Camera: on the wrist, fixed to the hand. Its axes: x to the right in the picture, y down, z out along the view.
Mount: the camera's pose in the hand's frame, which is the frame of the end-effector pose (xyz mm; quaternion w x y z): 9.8 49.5 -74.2 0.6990 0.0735 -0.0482 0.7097
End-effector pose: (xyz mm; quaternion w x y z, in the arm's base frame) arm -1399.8 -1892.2 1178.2 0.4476 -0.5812 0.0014 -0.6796
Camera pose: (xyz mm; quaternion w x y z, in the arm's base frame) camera -1427.7 -1966.3 1136.0 0.8380 -0.4051 0.3419 -0.1295
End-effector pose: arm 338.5 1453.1 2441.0 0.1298 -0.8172 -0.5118 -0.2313
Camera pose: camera 368.3 1405.5 2511.0 0.2903 -0.9360 0.1990 0.0074
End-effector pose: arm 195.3 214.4 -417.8 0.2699 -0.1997 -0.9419 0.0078
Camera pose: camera 244.1 256.8 -355.5 0.1524 -0.7879 -0.5291 0.2759
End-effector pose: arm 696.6 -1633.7 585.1 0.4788 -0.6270 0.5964 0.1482
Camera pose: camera 626.4 -1688.9 593.6 0.3043 0.0273 0.8497 0.4298
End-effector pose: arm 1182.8 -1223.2 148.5 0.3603 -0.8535 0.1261 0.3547
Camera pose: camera 1204.7 -1310.2 151.9 0.0689 -0.4635 0.7026 0.5355
